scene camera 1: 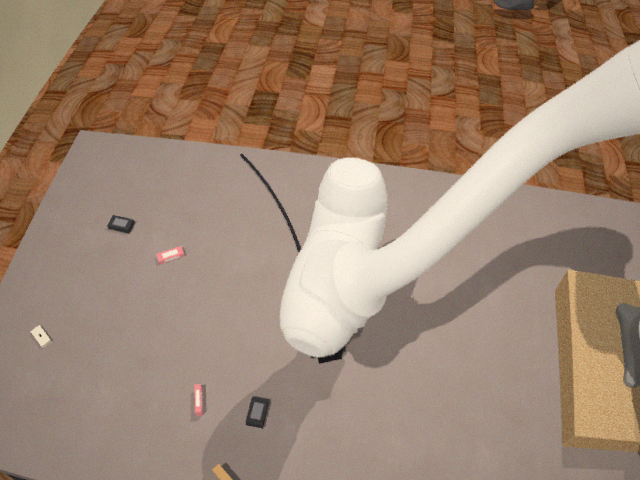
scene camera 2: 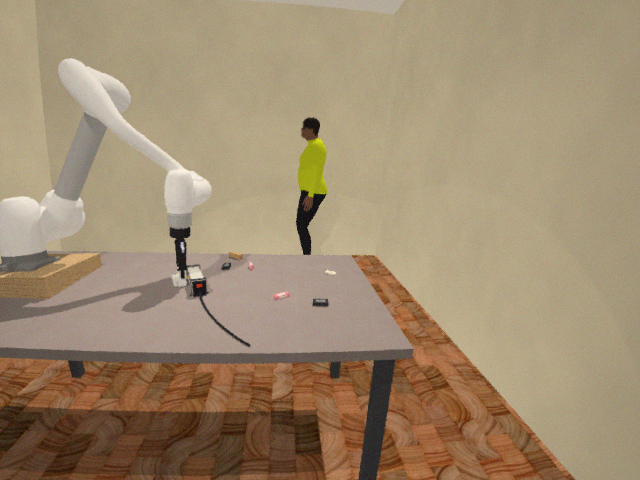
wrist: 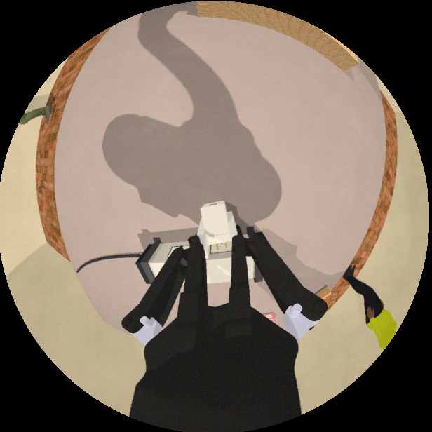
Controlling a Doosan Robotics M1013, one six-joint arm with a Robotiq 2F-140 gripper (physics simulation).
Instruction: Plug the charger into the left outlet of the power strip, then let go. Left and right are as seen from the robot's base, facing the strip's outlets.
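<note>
The white charger is between my fingertips on the base side of the power strip. My gripper is shut on it, low over the table. In the wrist view the charger is in front of the strip's left outlet, which is on the right in that view. Its gold prongs show between its body and the strip. How far their tips reach is hidden. The right outlet shows partly beside a finger. In scene camera 1 the arm covers the gripper and charger.
A black cable runs from the strip. Black boxes, red-and-white pieces, a cream piece and a wooden block lie on the table. A person stands behind the table.
</note>
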